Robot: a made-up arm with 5 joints.
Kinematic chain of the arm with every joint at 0, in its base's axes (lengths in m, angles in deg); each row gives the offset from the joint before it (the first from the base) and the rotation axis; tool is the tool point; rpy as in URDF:
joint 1: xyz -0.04 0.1 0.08 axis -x
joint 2: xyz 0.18 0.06 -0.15 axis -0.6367 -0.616 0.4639
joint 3: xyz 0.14 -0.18 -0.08 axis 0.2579 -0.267 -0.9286
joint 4: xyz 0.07 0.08 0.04 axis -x
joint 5: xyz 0.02 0 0.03 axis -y
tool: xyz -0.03 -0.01 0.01 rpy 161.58 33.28 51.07
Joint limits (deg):
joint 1: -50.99..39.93
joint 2: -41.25..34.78
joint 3: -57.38..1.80
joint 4: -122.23..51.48
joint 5: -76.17..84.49
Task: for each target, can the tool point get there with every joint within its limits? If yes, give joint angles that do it. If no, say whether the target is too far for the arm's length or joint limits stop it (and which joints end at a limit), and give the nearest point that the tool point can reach.
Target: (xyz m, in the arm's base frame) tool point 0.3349 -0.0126 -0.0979
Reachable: yes | joints 20.16 9.04 -42.04 -104.26 -39.74
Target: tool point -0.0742 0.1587 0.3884
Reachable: no: joint limits stop it (at a limit: joint 1, joint 2, joint 3) | nearest point 0.2600 0.2386 0.0514 | short by 0.481 m
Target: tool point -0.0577 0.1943 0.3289
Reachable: no: joint limits stop it (at a limit: joint 1, joint 2, joint 3) | nearest point 0.2568 0.2419 0.0488 | short by 0.424 m
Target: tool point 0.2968 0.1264 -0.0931
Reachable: yes | joints -10.49 -1.39 -30.51 24.91 4.67
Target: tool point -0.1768 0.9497 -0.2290
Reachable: no: too far | nearest point 0.2055 0.3783 -0.1397 | short by 0.693 m
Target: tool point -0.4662 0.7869 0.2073
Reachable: no: too far | nearest point 0.1872 0.3463 -0.0894 | short by 0.842 m
